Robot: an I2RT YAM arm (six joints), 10 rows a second.
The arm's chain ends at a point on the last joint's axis. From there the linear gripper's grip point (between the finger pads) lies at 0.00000 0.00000 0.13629 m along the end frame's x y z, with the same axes.
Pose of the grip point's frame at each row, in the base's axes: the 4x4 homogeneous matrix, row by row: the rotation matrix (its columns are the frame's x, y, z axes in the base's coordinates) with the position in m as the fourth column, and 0 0 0 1 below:
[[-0.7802, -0.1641, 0.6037, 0.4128], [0.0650, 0.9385, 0.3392, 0.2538], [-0.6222, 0.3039, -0.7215, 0.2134], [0, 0, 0, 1]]
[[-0.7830, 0.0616, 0.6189, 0.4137], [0.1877, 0.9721, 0.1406, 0.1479], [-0.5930, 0.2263, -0.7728, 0.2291], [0, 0, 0, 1]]
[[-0.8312, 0.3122, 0.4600, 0.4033], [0.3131, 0.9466, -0.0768, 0.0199], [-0.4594, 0.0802, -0.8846, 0.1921], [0, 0, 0, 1]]
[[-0.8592, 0.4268, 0.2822, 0.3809], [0.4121, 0.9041, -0.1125, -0.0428], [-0.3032, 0.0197, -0.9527, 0.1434], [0, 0, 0, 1]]
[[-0.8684, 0.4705, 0.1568, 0.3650], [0.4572, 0.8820, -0.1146, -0.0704], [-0.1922, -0.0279, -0.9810, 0.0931], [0, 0, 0, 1]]
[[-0.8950, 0.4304, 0.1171, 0.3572], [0.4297, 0.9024, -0.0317, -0.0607], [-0.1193, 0.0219, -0.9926, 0.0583], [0, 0, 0, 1]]
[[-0.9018, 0.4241, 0.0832, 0.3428], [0.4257, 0.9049, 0.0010, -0.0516], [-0.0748, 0.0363, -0.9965, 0.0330], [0, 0, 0, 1]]
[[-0.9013, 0.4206, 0.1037, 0.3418], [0.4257, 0.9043, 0.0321, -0.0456], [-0.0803, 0.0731, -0.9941, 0.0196], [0, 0, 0, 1]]
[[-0.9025, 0.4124, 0.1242, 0.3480], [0.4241, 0.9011, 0.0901, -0.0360], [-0.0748, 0.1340, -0.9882, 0.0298], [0, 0, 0, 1]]
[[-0.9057, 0.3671, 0.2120, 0.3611], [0.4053, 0.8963, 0.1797, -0.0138], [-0.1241, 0.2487, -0.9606, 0.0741], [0, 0, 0, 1]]
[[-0.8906, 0.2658, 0.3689, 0.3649], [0.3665, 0.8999, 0.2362, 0.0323], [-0.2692, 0.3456, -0.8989, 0.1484], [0, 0, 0, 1]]
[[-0.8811, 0.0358, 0.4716, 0.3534], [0.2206, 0.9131, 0.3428, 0.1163], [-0.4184, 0.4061, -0.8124, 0.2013], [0, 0, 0, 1]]
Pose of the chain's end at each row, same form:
[[-0.7802, -0.1641, 0.6037, 0.3305], [0.0650, 0.9385, 0.3392, 0.2076], [-0.6222, 0.3039, -0.7215, 0.3117], [0, 0, 0, 1]]
[[-0.7830, 0.0616, 0.6189, 0.3294], [0.1877, 0.9721, 0.1406, 0.1287], [-0.5930, 0.2263, -0.7728, 0.3344], [0, 0, 0, 1]]
[[-0.8312, 0.3122, 0.4600, 0.3406], [0.3131, 0.9466, -0.0768, 0.0304], [-0.4594, 0.0802, -0.8846, 0.3127], [0, 0, 0, 1]]
[[-0.8592, 0.4268, 0.2822, 0.3424], [0.4121, 0.9041, -0.1125, -0.0275], [-0.3032, 0.0197, -0.9527, 0.2732], [0, 0, 0, 1]]
[[-0.8684, 0.4705, 0.1568, 0.3436], [0.4572, 0.8820, -0.1146, -0.0548], [-0.1922, -0.0279, -0.9810, 0.2268], [0, 0, 0, 1]]
[[-0.8950, 0.4304, 0.1171, 0.3412], [0.4297, 0.9024, -0.0317, -0.0564], [-0.1193, 0.0219, -0.9926, 0.1936], [0, 0, 0, 1]]
[[-0.9018, 0.4241, 0.0832, 0.3315], [0.4257, 0.9049, 0.0010, -0.0517], [-0.0748, 0.0363, -0.9965, 0.1688], [0, 0, 0, 1]]
[[-0.9013, 0.4206, 0.1037, 0.3277], [0.4257, 0.9043, 0.0321, -0.0500], [-0.0803, 0.0731, -0.9941, 0.1551], [0, 0, 0, 1]]
[[-0.9025, 0.4124, 0.1242, 0.3311], [0.4241, 0.9011, 0.0901, -0.0483], [-0.0748, 0.1340, -0.9882, 0.1645], [0, 0, 0, 1]]
[[-0.9057, 0.3671, 0.2120, 0.3322], [0.4053, 0.8963, 0.1797, -0.0383], [-0.1241, 0.2487, -0.9606, 0.2050], [0, 0, 0, 1]]
[[-0.8906, 0.2658, 0.3689, 0.3146], [0.3665, 0.8999, 0.2362, 0.0001], [-0.2692, 0.3456, -0.8989, 0.2709], [0, 0, 0, 1]]
[[-0.8811, 0.0358, 0.4716, 0.2891], [0.2206, 0.9131, 0.3428, 0.0696], [-0.4184, 0.4061, -0.8124, 0.3120], [0, 0, 0, 1]]

